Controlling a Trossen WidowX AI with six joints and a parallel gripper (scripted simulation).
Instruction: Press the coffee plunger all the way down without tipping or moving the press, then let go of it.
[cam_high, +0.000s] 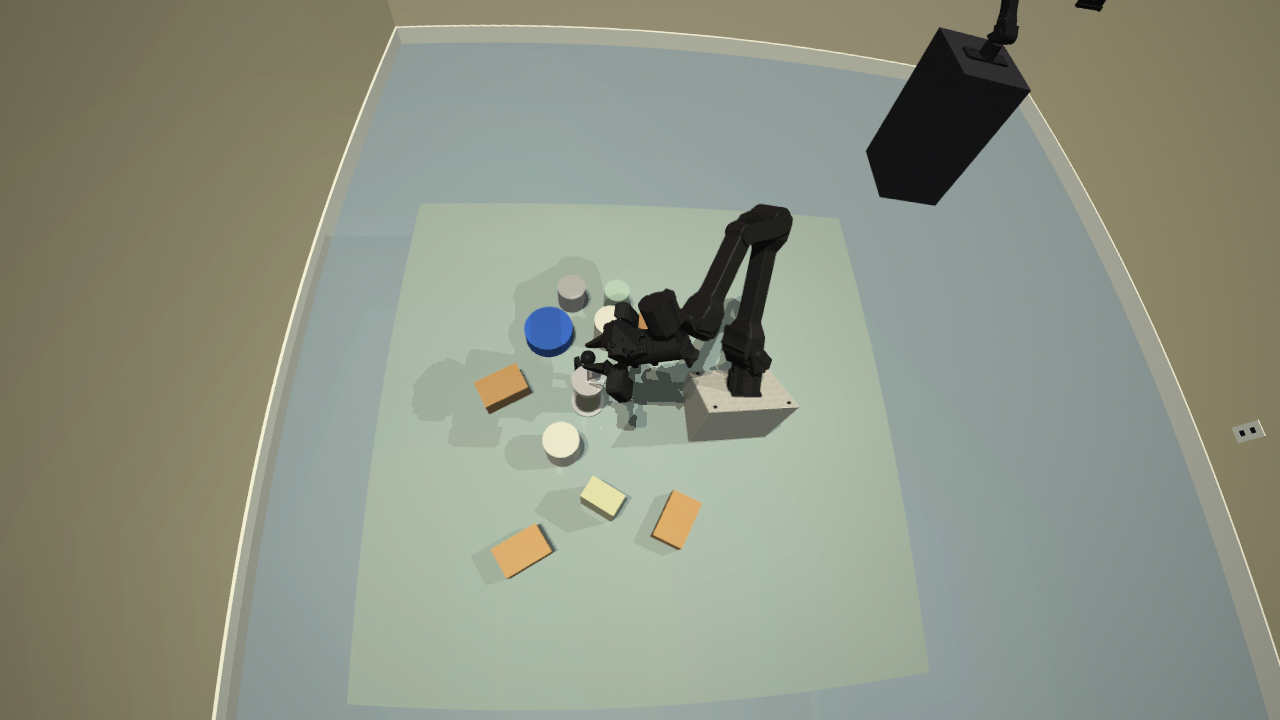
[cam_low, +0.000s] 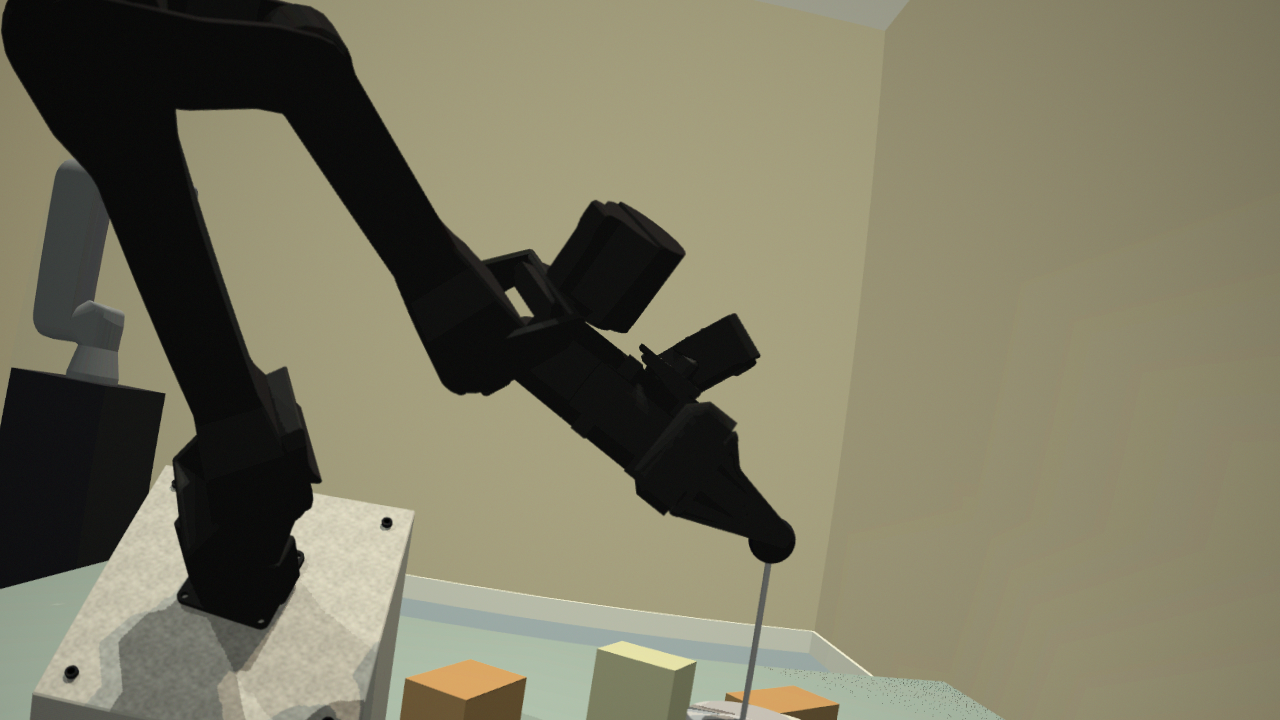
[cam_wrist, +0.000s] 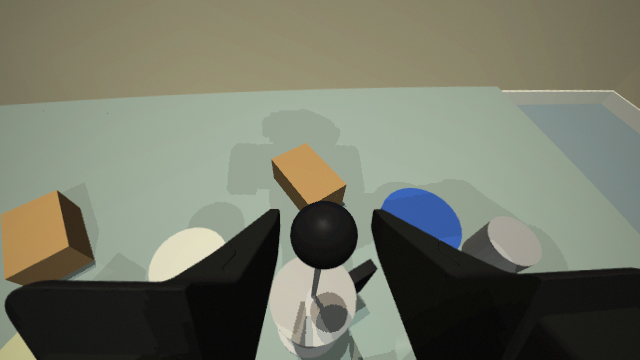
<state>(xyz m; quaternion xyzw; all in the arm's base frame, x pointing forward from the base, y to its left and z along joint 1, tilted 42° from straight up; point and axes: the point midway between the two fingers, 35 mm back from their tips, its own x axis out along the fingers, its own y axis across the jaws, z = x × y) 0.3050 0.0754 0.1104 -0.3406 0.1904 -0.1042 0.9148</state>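
Right now the coffee press is 13 cm below my gripper tip and 1 cm to the right of it. The rest, counted from my gripper tip: blue cylinder 24 cm below, 17 cm to the right, 10 cm ahead; grey cylinder 28 cm to the right, 22 cm below, 5 cm ahead; pale yellow block 25 cm to the left, 20 cm below, 5 cm behind.
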